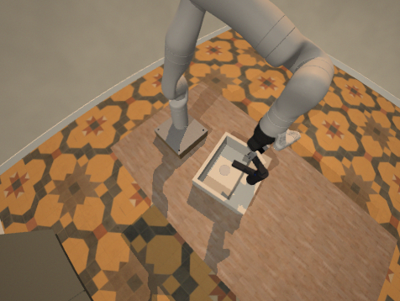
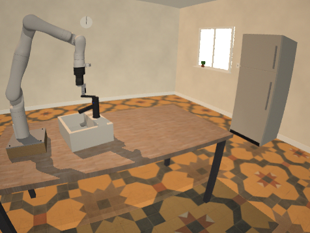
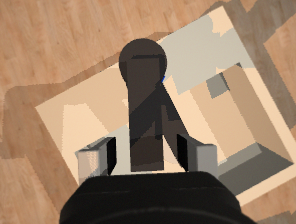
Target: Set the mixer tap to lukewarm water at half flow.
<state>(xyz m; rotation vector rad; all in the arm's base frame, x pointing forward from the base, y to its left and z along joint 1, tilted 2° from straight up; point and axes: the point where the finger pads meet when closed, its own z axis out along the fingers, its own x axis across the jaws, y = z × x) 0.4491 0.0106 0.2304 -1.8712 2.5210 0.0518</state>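
Now: the black lever 3 cm ahead of my hand, 1 cm to the right of it and 4 cm below it. From my hand the other things lie so: sink basin: 4 cm behind, 4 cm to the right, 27 cm below; then black mixer tap: 5 cm ahead, 2 cm to the right, 8 cm below.
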